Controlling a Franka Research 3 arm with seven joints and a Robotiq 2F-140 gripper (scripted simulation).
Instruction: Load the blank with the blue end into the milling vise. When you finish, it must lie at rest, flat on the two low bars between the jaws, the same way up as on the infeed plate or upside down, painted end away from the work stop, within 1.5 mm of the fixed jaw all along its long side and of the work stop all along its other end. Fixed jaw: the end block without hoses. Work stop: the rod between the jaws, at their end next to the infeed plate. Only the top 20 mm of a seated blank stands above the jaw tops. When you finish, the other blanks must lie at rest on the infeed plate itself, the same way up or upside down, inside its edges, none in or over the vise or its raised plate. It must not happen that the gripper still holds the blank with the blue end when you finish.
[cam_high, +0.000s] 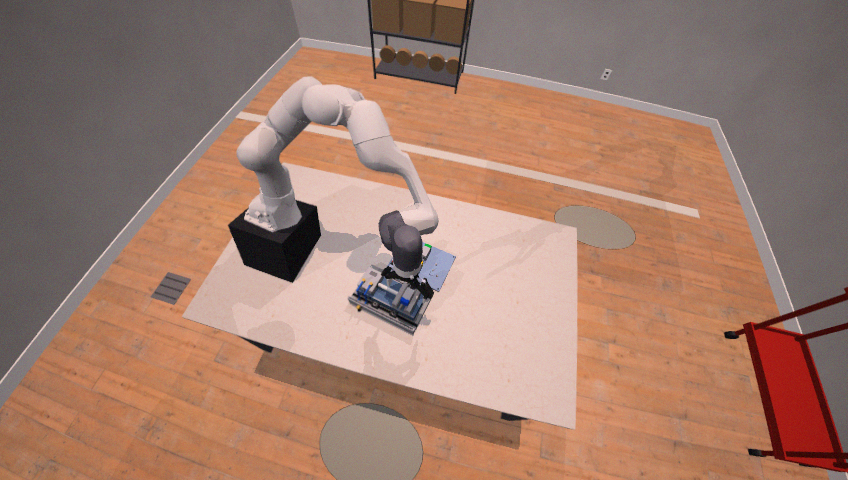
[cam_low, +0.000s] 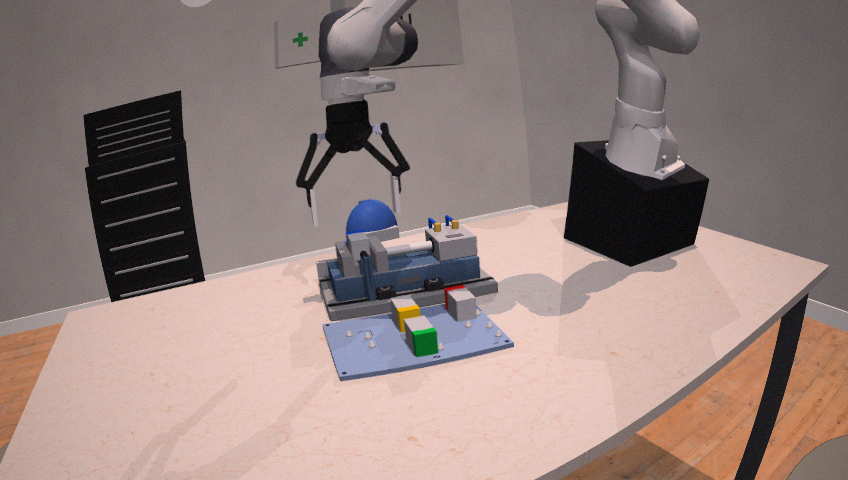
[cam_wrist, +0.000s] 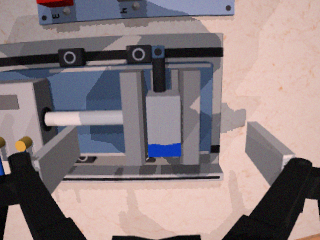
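Now: the blue-ended blank 60 mm below my hand. Round my hand: moving jaw 80 mm below, 30 mm behind, 10 mm to the left; then black work stop rod 70 mm below, 50 mm to the left, 10 mm ahead; then fixed jaw 80 mm below, 30 mm ahead, 10 mm to the right.
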